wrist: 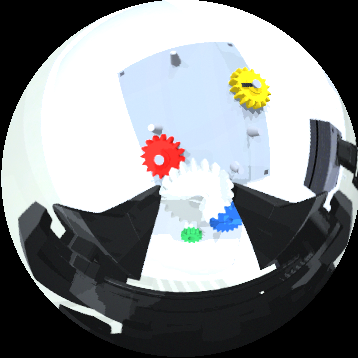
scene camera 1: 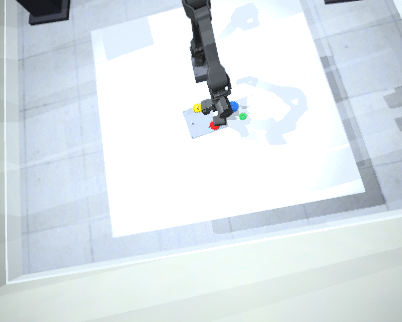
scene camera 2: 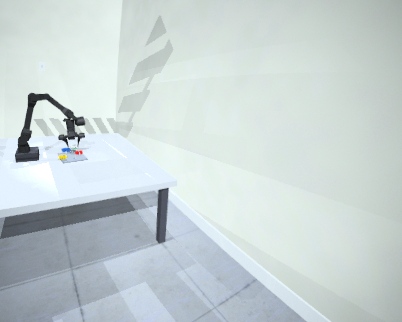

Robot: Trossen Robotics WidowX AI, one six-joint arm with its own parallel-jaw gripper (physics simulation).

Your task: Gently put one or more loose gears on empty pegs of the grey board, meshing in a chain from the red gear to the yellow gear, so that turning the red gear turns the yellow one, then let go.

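Frame: origin at the arm's base, x ahead, y left, z up, level; millimetres.
Where they show: gripper, fingertip midpoint: (wrist: 196, 188) (scene camera 1: 218, 115) (scene camera 2: 73, 147); arm's base, link origin: (scene camera 1: 200, 60) (scene camera 2: 24, 151).
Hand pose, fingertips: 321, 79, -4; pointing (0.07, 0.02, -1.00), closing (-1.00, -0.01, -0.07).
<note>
Each offset is from my fingertips to the centre of the thing, as dx, dy, dz. Level surfaces: height alone.
My gripper (scene camera 1: 212, 114) (scene camera 2: 72, 146) (wrist: 196, 188) is shut on a white gear {+0, +5, +5} (wrist: 196, 175), low over the near part of the grey board {-11, -76, -37} (scene camera 1: 196, 130) (scene camera 2: 75, 159) (wrist: 200, 100). The white gear's teeth appear close to the red gear {+39, -21, -35} (scene camera 1: 214, 126) (scene camera 2: 78, 152) (wrist: 166, 150); contact or height cannot be told. The red gear and the yellow gear {-67, -111, -35} (scene camera 1: 197, 108) (scene camera 2: 62, 157) (wrist: 244, 80) sit on pegs. Bare pegs {+20, -145, -33} (wrist: 175, 58) show on the board, one {-52, -10, -33} (wrist: 235, 167) beside the white gear. The blue gear {-60, +82, -43} (scene camera 1: 234, 106) (scene camera 2: 66, 150) (wrist: 226, 221) is partly hidden; the green gear {+1, +132, -43} (scene camera 1: 243, 116) (wrist: 191, 235) lies near it, off the board.
The arm's base (scene camera 1: 200, 75) (scene camera 2: 27, 154) (wrist: 320, 155) stands on the white table {dz -52} (scene camera 1: 150, 190) (scene camera 2: 125, 185), on the yellow gear's side of the board. The arm reaches over the board and hides part of it in the first scene view.
</note>
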